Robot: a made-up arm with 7 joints. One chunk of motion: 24 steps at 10 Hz.
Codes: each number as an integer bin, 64 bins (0 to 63) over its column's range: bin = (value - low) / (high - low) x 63, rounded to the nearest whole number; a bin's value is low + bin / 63 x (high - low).
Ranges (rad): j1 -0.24..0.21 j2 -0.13..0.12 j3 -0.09..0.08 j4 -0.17..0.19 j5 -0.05..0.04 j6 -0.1..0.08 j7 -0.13..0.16
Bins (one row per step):
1: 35 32 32 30 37 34 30
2: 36 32 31 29 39 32 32
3: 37 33 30 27 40 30 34
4: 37 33 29 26 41 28 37
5: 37 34 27 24 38 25 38
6: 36 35 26 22 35 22 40
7: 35 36 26 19 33 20 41
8: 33 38 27 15 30 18 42
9: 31 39 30 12 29 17 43
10: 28 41 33 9 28 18 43
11: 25 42 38 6 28 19 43
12: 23 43 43 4 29 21 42
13: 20 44 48 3 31 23 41
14: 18 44 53 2 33 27 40
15: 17 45 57 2 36 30 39
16: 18 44 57 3 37 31 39
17: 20 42 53 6 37 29 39
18: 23 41 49 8 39 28 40
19: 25 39 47 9 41 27 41
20: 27 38 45 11 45 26 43
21: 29 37 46 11 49 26 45
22: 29 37 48 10 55 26 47
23: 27 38 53 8 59 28 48
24: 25 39 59 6 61 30 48
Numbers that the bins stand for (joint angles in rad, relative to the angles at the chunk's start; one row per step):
1: 0.0100 -0.0030 -0.0037 0.0014 0.0029 -0.0029 0.0081
2: 0.0171 -0.0030 -0.0063 -0.0043 0.0057 -0.0086 0.0173
3: 0.0243 0.0010 -0.0090 -0.0157 0.0071 -0.0143 0.0265
4: 0.0243 0.0010 -0.0117 -0.0214 0.0086 -0.0200 0.0403
5: 0.0243 0.0049 -0.0171 -0.0329 0.0043 -0.0286 0.0449
6: 0.0171 0.0089 -0.0198 -0.0443 0.0000 -0.0371 0.0541
7: 0.0100 0.0129 -0.0198 -0.0614 -0.0029 -0.0429 0.0587
8: -0.0043 0.0208 -0.0171 -0.0843 -0.0071 -0.0486 0.0633
9: -0.0186 0.0248 -0.0090 -0.1014 -0.0086 -0.0514 0.0679
10: -0.0400 0.0327 -0.0010 -0.1186 -0.0100 -0.0486 0.0679
11: -0.0614 0.0367 0.0125 -0.1357 -0.0100 -0.0457 0.0679
12: -0.0757 0.0406 0.0260 -0.1471 -0.0086 -0.0400 0.0633
13: -0.0971 0.0446 0.0395 -0.1529 -0.0057 -0.0343 0.0587
14: -0.1114 0.0446 0.0530 -0.1586 -0.0029 -0.0229 0.0541
15: -0.1186 0.0486 0.0638 -0.1586 0.0014 -0.0143 0.0495
16: -0.1114 0.0446 0.0638 -0.1529 0.0029 -0.0114 0.0495
17: -0.0971 0.0367 0.0530 -0.1357 0.0029 -0.0171 0.0495
18: -0.0757 0.0327 0.0422 -0.1243 0.0057 -0.0200 0.0541
19: -0.0614 0.0248 0.0368 -0.1186 0.0086 -0.0229 0.0587
20: -0.0471 0.0208 0.0314 -0.1071 0.0143 -0.0257 0.0679
21: -0.0329 0.0168 0.0341 -0.1071 0.0200 -0.0257 0.0771
22: -0.0329 0.0168 0.0395 -0.1129 0.0286 -0.0257 0.0863
23: -0.0471 0.0208 0.0530 -0.1243 0.0343 -0.0200 0.0910
24: -0.0614 0.0248 0.0692 -0.1357 0.0371 -0.0143 0.0910

